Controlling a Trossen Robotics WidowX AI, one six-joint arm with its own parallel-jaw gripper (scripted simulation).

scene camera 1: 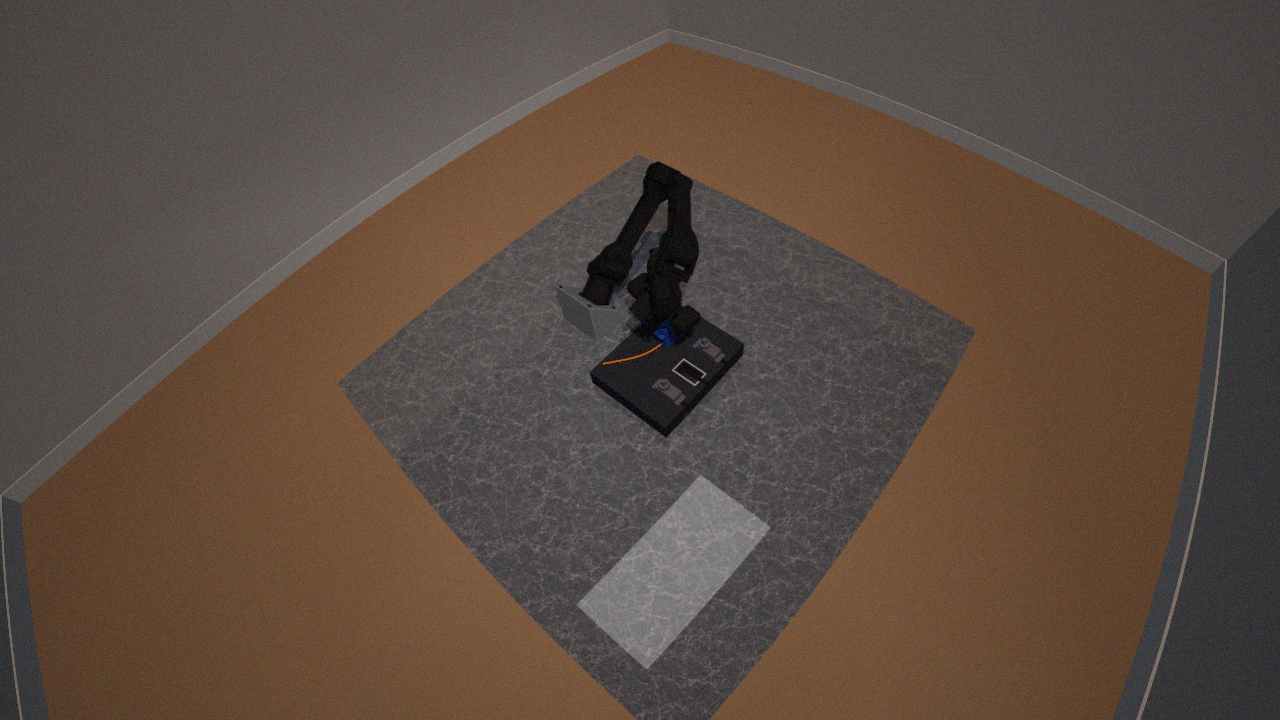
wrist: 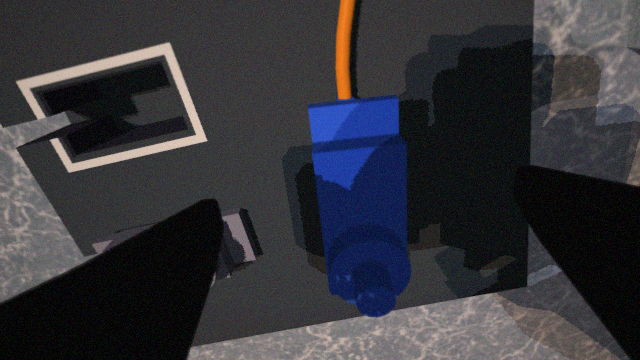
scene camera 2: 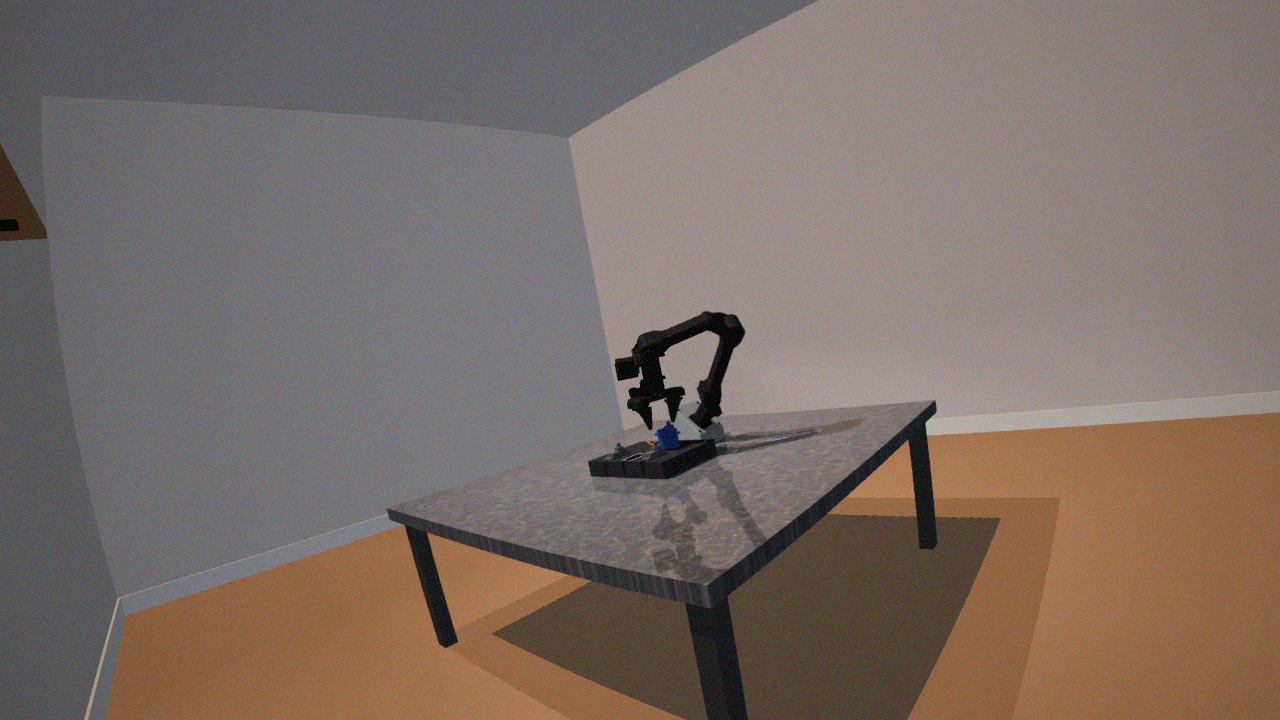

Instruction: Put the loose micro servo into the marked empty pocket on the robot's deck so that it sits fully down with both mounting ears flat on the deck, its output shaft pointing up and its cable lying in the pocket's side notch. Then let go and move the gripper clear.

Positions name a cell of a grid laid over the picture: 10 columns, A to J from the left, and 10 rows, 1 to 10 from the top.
Labels:
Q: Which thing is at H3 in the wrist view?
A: A deck.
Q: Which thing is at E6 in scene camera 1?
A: A deck.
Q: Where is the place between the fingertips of my gripper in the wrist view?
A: At F6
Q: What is my gripper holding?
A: Nothing.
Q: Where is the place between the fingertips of my gripper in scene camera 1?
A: F5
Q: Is my gripper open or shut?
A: Open.

